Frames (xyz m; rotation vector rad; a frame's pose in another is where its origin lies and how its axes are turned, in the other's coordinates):
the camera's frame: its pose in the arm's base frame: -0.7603 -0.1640 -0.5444 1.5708 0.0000 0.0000
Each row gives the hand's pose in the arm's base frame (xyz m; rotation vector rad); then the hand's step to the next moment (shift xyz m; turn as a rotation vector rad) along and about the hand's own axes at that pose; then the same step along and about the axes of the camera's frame.
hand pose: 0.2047 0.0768 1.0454 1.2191 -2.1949 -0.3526
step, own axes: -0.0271 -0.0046 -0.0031 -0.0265 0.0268 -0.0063
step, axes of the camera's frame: 0.0159 -0.0099 -0.0204 -0.0037 0.0083 -0.0371
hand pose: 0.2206 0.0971 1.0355 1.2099 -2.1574 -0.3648
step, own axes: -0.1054 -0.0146 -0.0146 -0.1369 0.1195 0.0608
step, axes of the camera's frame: 0.0591 -0.0374 -0.0815 -0.0666 -0.0380 -0.1756
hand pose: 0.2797 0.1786 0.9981 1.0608 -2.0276 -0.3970
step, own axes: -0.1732 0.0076 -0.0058 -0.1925 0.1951 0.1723
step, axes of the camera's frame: 0.0578 -0.0796 -0.1429 -0.1752 -0.0926 -0.2560
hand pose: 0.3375 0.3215 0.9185 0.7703 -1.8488 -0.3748
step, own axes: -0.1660 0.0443 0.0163 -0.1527 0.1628 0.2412
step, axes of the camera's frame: 0.0107 -0.0986 -0.1412 -0.2369 -0.1107 -0.1991
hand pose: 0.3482 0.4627 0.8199 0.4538 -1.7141 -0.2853
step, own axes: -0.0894 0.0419 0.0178 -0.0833 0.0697 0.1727
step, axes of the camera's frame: -0.0103 -0.0641 -0.0765 -0.1668 -0.0765 -0.0891
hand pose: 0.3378 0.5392 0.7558 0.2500 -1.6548 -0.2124
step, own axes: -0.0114 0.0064 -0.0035 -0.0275 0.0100 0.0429
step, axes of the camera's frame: 0.0043 -0.0087 -0.0094 -0.0405 -0.0276 -0.0171
